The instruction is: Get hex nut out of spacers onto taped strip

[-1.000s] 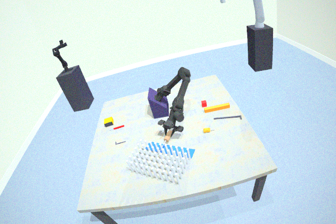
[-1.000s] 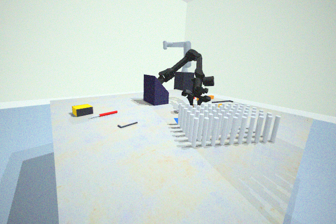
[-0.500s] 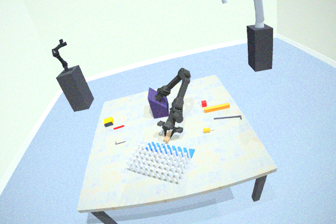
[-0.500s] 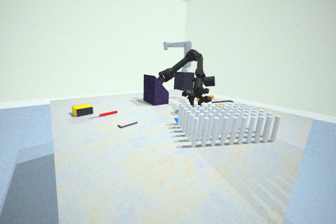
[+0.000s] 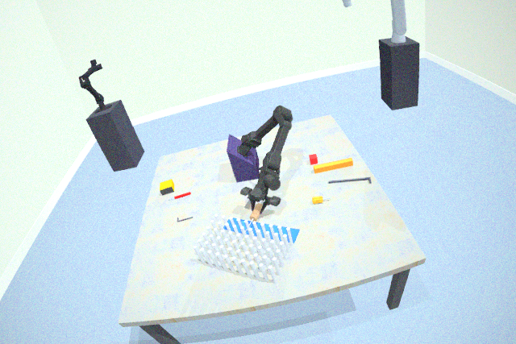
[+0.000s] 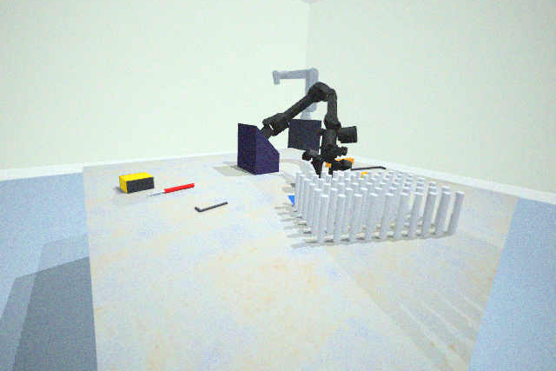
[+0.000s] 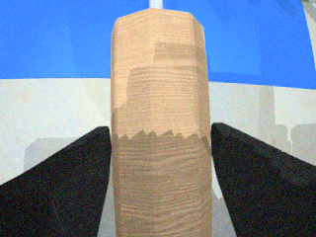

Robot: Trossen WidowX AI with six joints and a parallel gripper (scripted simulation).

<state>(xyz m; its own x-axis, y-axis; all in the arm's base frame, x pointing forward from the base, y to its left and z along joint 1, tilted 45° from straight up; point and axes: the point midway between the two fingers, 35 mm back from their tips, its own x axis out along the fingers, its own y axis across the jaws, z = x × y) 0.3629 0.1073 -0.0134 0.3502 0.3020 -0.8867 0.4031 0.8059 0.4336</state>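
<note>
Right now the blue taped strip is 80 mm ahead of my gripper tip, 40 mm below it and 10 mm to the left of it. The rest, counted from my gripper tip: short yellow screwdriver (310 mm to the left, 30 mm behind, 20 mm below); then orange bar (430 mm to the left, 270 mm behind, 20 mm below); then red cube (360 mm behind, 330 mm to the left, 20 mm below).
</note>
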